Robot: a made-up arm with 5 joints.
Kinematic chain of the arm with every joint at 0, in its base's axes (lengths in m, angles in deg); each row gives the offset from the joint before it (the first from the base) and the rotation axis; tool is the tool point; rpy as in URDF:
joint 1: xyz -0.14 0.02 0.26 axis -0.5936 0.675 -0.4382
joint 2: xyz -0.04 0 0.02 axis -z
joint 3: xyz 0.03 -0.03 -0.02 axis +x
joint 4: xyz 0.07 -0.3 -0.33 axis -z
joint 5: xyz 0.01 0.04 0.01 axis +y
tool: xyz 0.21 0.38 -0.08 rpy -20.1 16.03 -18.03
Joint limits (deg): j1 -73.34..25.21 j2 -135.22..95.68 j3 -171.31..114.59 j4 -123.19..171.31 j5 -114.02..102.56
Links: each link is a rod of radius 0.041 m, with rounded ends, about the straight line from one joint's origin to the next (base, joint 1, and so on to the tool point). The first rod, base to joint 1, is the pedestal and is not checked.
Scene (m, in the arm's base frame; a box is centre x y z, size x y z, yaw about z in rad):
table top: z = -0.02
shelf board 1: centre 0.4 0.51 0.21 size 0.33 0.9 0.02 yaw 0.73
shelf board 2: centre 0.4 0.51 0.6 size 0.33 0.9 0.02 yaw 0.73
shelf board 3: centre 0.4 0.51 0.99 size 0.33 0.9 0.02 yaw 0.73
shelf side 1: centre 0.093 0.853 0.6 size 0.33 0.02 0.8 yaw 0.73
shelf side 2: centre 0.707 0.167 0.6 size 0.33 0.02 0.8 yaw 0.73
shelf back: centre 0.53 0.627 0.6 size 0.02 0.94 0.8 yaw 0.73
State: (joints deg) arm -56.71 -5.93 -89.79 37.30 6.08
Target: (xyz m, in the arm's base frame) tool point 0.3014 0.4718 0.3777
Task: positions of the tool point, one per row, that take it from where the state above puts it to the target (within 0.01 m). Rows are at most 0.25 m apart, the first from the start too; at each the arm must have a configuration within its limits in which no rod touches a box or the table.
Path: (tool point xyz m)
1: 0.4470 -0.0692 0.5401
2: 0.4463 0.1200 0.5210
3: 0.3979 0.3083 0.4676
4: 0.3014 0.4718 0.3778

